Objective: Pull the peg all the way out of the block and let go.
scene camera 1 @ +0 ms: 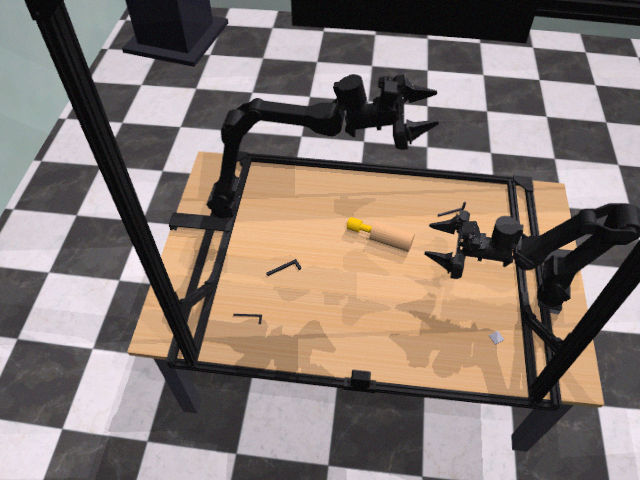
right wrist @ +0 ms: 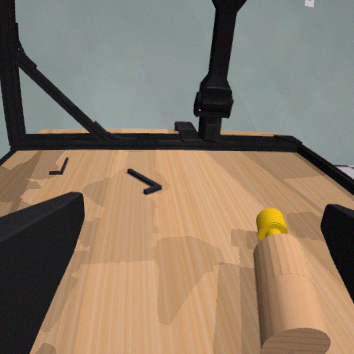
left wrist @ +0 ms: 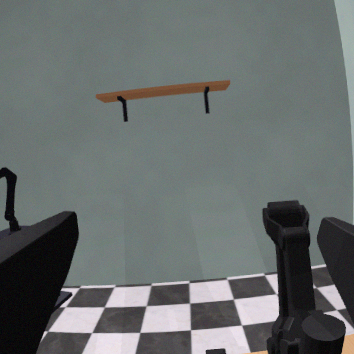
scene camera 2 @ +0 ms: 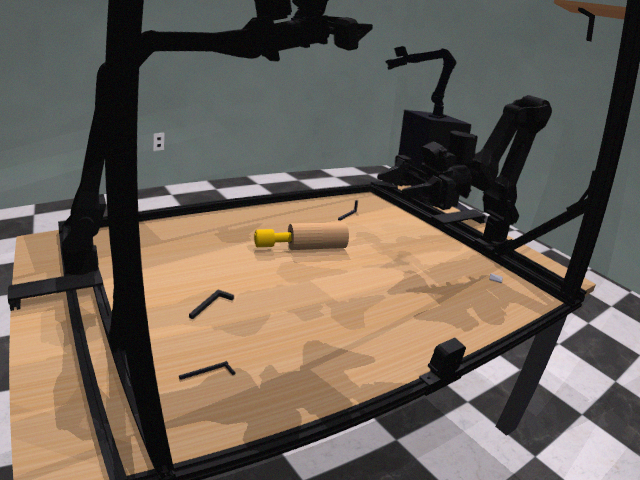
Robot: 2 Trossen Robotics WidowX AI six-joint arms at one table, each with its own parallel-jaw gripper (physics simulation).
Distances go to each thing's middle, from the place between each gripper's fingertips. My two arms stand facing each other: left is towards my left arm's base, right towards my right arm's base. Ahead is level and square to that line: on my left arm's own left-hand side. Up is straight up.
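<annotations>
Round wooden block (scene camera 2: 305,236): my left hand 5 cm to the right of it, 3 cm past it, 47 cm above it. Yellow peg (right wrist: 269,221), from my left hand: 13 cm to the left, 2 cm behind, 47 cm below.
Round wooden block, from my right hand: 9 cm ahead, 10 cm to the left, 15 cm below. Yellow peg, from my right hand: 10 cm ahead, 18 cm to the left, 15 cm below.
</annotations>
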